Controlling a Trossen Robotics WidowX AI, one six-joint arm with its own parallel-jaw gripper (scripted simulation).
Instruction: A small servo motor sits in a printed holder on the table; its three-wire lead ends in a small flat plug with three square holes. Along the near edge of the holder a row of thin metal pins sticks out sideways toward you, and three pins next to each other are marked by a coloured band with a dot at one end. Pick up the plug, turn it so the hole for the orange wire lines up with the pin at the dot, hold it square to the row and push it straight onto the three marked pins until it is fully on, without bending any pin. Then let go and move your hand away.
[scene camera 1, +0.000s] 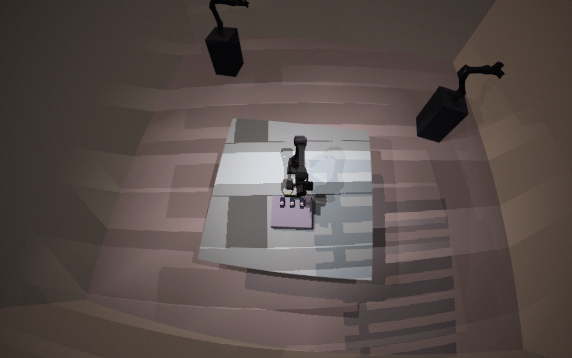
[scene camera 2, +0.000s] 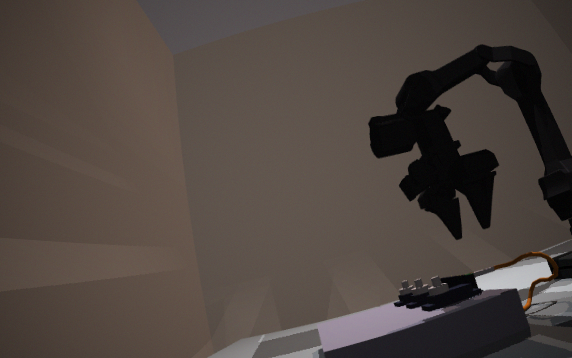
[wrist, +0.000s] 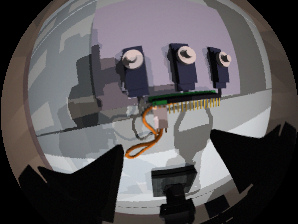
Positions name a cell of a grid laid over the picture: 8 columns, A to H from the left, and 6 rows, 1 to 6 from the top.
My gripper (scene camera 2: G4) is open, holding nothing. I also see a holder (scene camera 1: E4).
My gripper shows as well in the wrist view (wrist: E4).
